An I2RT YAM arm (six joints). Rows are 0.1 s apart.
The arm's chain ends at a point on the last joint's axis. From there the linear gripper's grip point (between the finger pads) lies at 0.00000 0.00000 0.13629 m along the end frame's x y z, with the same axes.
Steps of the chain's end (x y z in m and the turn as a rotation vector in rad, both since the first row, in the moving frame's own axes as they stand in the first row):
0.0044 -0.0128 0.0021 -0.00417 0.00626 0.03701
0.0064 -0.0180 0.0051 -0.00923 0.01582 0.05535
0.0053 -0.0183 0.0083 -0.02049 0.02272 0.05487
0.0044 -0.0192 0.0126 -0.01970 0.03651 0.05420
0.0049 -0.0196 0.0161 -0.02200 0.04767 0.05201
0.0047 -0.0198 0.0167 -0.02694 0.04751 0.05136
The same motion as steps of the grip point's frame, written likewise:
0.0052 -0.0122 0.0021 -0.00417 0.00626 0.03701
0.0085 -0.0167 0.0051 -0.00923 0.01582 0.05535
0.0083 -0.0154 0.0082 -0.02049 0.02272 0.05487
0.0093 -0.0164 0.0125 -0.01970 0.03651 0.05420
0.0113 -0.0164 0.0159 -0.02200 0.04767 0.05201
0.0111 -0.0160 0.0165 -0.02694 0.04751 0.05136

